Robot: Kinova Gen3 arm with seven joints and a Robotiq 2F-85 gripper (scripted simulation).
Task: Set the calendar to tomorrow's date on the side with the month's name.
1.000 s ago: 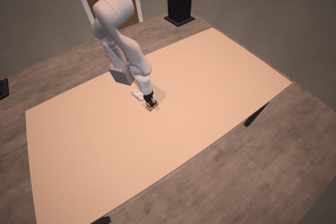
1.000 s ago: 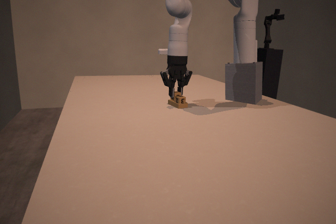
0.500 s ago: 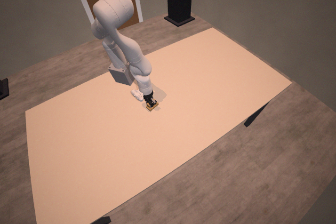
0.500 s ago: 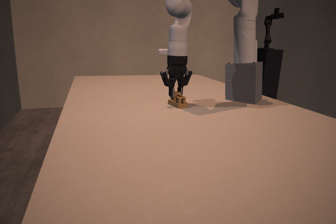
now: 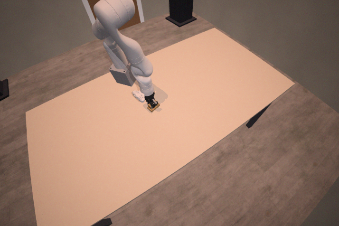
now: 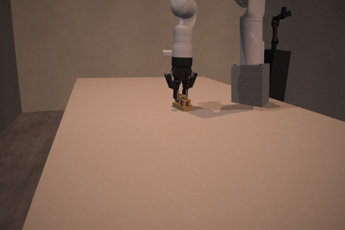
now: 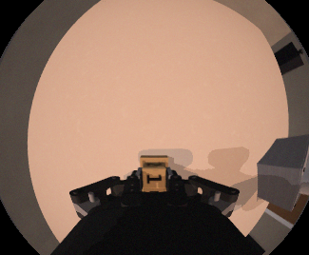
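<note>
The wooden tray lies 2 cm to the left of my hand and 4 cm below it.
</note>
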